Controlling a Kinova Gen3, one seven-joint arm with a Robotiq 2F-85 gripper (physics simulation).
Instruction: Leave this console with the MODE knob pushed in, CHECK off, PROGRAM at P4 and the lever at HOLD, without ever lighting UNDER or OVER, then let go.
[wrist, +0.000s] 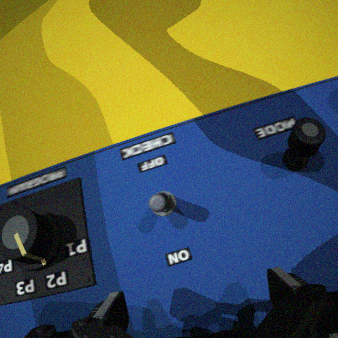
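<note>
The blue console (135, 270) shows upside down in the wrist view. The black PROGRAM knob (37, 230) is at left, its yellow pointer aimed about at P2. The grey CHECK switch (161, 203) stands at the middle, seen nearly end-on; it seems tipped toward ON. The black MODE knob (306, 135) stands out from the panel at right; whether it is pushed in I cannot tell. My gripper (196, 296) is open and empty at the bottom edge, its fingers either side of the ON label in the picture. The lever and the UNDER and OVER lights do not show.
A yellow surface (125, 65) with broad dark shadows lies beyond the console's edge. The knobs and switch stick up from the panel. Gripper shadows fall on the panel between the fingers.
</note>
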